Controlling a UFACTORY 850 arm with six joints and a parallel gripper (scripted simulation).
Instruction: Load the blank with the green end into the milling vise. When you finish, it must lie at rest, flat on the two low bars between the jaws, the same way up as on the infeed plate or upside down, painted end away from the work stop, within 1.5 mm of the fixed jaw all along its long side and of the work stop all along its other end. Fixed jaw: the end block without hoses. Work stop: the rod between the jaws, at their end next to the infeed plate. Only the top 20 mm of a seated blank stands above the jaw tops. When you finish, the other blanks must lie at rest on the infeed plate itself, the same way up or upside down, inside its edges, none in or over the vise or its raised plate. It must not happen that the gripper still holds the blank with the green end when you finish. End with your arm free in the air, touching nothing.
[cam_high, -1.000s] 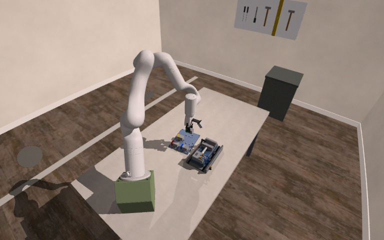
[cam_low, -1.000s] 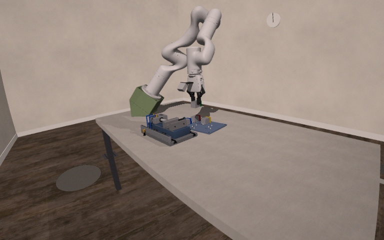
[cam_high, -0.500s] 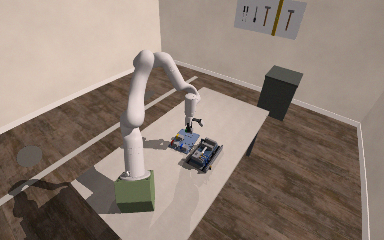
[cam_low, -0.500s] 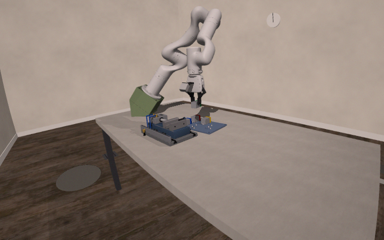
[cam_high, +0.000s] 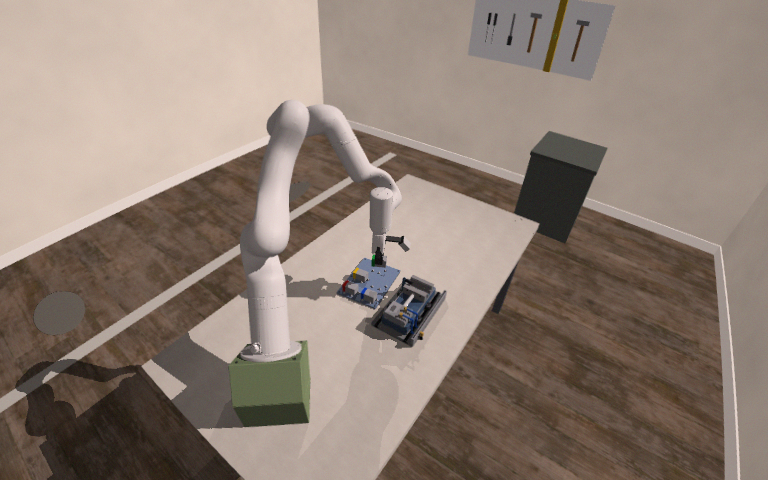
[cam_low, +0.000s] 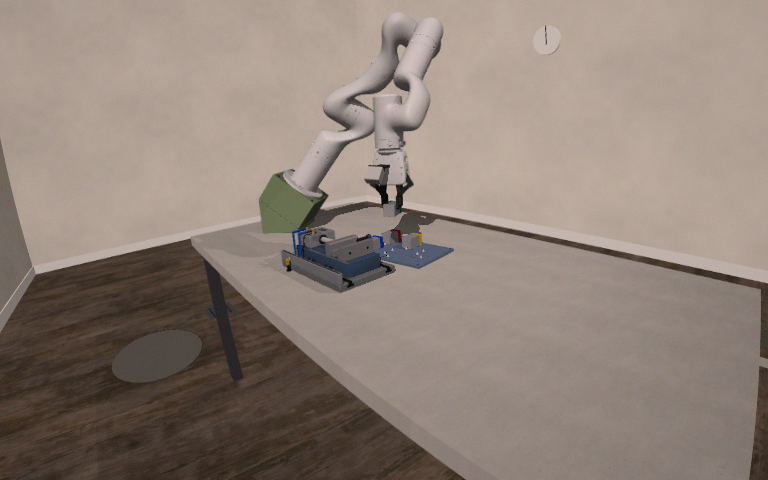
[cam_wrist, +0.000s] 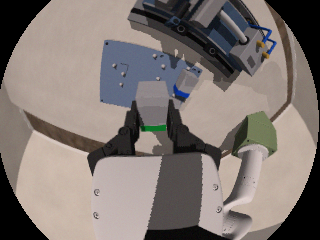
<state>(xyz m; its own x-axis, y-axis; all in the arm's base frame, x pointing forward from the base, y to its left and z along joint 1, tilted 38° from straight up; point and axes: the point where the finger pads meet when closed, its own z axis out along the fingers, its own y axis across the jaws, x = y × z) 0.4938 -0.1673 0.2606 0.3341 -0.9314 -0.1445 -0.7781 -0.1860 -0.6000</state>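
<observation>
My gripper is now 20 mm above the green-ended blank. From my hand the other things lie so: blue infeed plate (170 mm below, 50 mm to the left); yellow-ended blank (150 mm below, 90 mm to the left, 10 mm behind); blue-ended blank (150 mm below, 90 mm behind, 10 mm to the right).
</observation>
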